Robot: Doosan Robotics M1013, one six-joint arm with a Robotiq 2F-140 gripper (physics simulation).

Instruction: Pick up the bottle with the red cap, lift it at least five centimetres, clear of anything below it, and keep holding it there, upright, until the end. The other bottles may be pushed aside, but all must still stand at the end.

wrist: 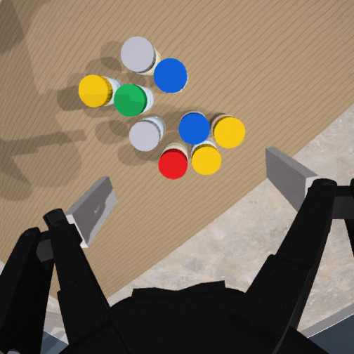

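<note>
The bottle with the red cap (173, 163) stands upright in the lower part of the bottle group, seen from above. A yellow-capped bottle (206, 159) is close on its right, a blue-capped bottle (194, 128) is to its upper right, and a grey-capped bottle (145, 135) is to its upper left. My gripper (186, 175) is wide open and empty. Its two pads stand to the left and right of the red cap in the view, and the bottles appear above the line between the fingertips. How high the fingers are above the caps I cannot tell.
Another yellow-capped bottle (229, 132) stands right of the near blue cap. Farther up-left stand bottles with green (130, 100), yellow (95, 91), grey (138, 54) and blue (170, 75) caps. The wooden table (280, 60) ends at a diagonal edge, with the stone-like floor (225, 240) beyond.
</note>
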